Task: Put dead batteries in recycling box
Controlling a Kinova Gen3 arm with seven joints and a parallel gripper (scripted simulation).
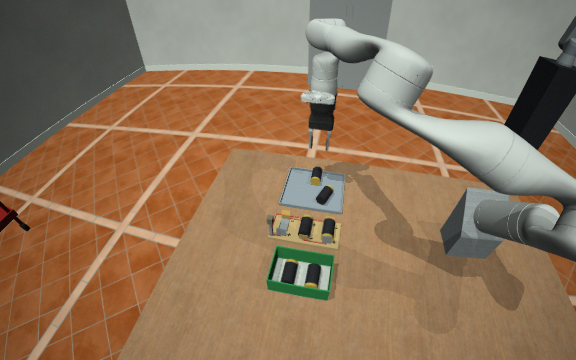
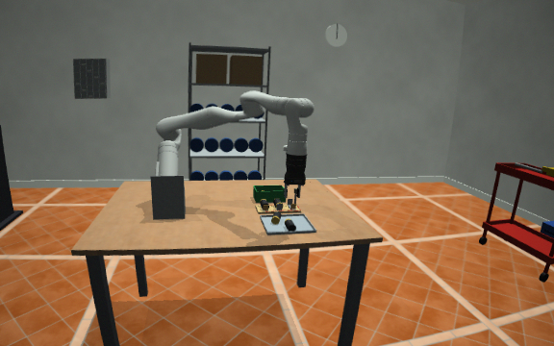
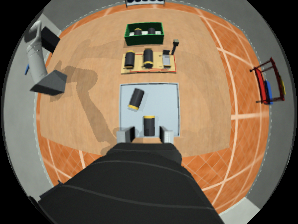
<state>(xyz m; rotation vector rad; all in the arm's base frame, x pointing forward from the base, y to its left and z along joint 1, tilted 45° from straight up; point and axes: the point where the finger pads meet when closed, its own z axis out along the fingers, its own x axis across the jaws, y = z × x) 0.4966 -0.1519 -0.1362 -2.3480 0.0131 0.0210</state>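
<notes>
My gripper is now 50 mm to the right of the grey tray and 150 mm above it. Round my hand: green recycling box 10 mm behind, 370 mm to the left, 140 mm below.
</notes>
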